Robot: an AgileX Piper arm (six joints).
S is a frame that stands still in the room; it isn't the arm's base.
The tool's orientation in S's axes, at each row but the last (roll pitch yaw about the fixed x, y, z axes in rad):
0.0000, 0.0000, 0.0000
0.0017, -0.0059, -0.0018
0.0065, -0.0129, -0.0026
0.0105, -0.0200, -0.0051
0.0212, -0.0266, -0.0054
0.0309, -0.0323, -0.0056
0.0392, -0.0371, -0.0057
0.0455, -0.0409, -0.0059
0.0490, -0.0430, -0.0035
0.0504, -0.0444, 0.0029
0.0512, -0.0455, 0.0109
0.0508, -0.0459, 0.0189
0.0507, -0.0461, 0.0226
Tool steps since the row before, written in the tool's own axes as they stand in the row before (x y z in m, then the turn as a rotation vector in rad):
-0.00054, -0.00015, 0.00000, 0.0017, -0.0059, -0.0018
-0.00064, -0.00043, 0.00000, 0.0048, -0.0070, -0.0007
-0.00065, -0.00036, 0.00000, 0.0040, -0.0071, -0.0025
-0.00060, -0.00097, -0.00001, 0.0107, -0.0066, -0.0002
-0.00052, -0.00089, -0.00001, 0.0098, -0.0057, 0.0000
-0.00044, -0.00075, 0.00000, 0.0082, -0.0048, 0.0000
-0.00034, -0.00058, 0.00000, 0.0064, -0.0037, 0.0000
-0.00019, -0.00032, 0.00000, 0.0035, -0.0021, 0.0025
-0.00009, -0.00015, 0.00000, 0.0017, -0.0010, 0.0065
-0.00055, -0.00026, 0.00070, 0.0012, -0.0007, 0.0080
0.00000, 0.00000, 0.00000, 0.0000, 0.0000, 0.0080
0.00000, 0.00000, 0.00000, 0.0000, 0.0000, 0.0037
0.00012, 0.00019, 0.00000, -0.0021, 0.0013, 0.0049
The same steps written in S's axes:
-0.00054, -0.00015, 0.00000, 0.0017, -0.0059, -0.0018
-0.00064, -0.00043, 0.00000, 0.0048, -0.0070, -0.0007
-0.00065, -0.00036, -0.00001, 0.0040, -0.0071, -0.0025
-0.00060, -0.00097, -0.00003, 0.0107, -0.0067, -0.0001
-0.00052, -0.00089, -0.00004, 0.0098, -0.0058, 0.0001
-0.00044, -0.00075, -0.00004, 0.0082, -0.0048, 0.0001
-0.00034, -0.00058, -0.00004, 0.0064, -0.0037, 0.0001
-0.00019, -0.00032, -0.00002, 0.0034, -0.0022, 0.0025
-0.00009, -0.00015, -0.00001, 0.0014, -0.0013, 0.0065
-0.00058, -0.00030, 0.00066, 0.0008, -0.0011, 0.0080
0.00000, 0.00000, 0.00000, -0.0004, -0.0004, 0.0080
0.00000, 0.00000, 0.00000, -0.0002, -0.0002, 0.0037
0.00012, 0.00019, 0.00002, -0.0023, 0.0010, 0.0049

